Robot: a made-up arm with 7 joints.
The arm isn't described. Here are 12 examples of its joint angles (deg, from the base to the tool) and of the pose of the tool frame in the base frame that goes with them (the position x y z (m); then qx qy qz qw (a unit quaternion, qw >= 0)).
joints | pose
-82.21 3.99 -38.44 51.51 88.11 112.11 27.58 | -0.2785 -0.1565 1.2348 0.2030 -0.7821 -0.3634 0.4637
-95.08 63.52 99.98 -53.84 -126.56 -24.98 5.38 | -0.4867 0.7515 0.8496 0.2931 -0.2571 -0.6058 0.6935
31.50 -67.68 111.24 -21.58 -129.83 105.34 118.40 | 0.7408 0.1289 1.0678 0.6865 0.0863 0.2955 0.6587
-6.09 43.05 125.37 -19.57 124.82 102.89 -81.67 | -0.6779 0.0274 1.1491 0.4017 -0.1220 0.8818 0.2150
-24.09 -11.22 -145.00 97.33 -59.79 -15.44 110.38 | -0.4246 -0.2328 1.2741 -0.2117 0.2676 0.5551 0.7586
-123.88 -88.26 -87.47 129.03 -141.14 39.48 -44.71 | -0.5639 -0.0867 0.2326 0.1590 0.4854 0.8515 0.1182
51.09 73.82 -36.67 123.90 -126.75 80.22 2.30 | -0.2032 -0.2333 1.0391 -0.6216 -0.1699 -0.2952 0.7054
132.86 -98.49 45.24 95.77 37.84 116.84 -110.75 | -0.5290 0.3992 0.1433 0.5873 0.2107 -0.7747 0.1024
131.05 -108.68 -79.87 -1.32 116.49 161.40 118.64 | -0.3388 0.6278 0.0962 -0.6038 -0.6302 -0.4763 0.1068
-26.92 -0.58 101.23 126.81 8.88 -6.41 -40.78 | 0.0794 0.3479 0.8394 -0.7033 0.5166 0.4877 0.0223
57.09 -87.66 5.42 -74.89 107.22 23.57 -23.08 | 0.4849 0.6518 0.9468 0.1254 -0.1662 0.9175 0.3389
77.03 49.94 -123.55 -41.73 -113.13 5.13 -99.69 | -0.2771 -0.4385 1.3471 0.1096 0.8702 -0.4704 0.0973
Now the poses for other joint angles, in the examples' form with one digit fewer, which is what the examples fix.
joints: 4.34 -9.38 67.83 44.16 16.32 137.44 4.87
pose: 0.187 -0.027 1.323 0.527 -0.320 0.342 0.709
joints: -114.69 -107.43 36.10 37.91 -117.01 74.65 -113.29
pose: -0.135 -0.972 0.201 -0.718 0.612 0.289 0.160
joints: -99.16 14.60 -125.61 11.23 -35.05 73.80 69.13
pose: 0.014 0.045 1.564 0.439 0.201 0.784 0.391
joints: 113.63 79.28 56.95 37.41 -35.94 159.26 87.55
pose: 0.380 -0.749 0.614 -0.339 0.544 -0.414 0.646
